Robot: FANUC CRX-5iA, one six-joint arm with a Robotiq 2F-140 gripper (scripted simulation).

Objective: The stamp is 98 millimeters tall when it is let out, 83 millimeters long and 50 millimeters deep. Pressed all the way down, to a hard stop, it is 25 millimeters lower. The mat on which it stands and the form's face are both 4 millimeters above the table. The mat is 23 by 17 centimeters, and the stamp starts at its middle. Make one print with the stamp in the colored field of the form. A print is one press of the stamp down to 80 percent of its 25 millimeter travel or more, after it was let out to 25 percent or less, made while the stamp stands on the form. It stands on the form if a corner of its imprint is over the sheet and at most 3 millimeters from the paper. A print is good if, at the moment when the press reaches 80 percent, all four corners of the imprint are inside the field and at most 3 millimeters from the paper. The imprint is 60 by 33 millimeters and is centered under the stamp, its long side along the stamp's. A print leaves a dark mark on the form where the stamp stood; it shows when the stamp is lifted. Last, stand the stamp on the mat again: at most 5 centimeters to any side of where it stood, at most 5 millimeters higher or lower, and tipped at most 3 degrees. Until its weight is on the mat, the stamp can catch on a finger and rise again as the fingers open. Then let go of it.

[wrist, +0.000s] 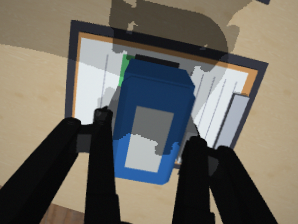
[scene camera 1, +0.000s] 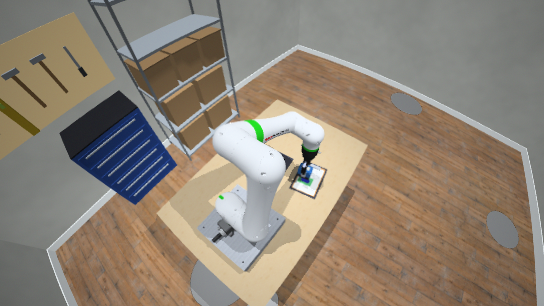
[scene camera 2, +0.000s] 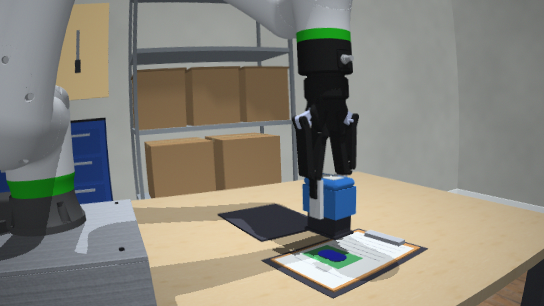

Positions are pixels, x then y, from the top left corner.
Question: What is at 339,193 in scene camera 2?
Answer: A blue stamp.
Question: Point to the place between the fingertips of my gripper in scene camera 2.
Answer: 328,213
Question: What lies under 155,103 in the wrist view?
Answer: A blue stamp.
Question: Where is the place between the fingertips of my gripper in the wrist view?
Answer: At 149,105
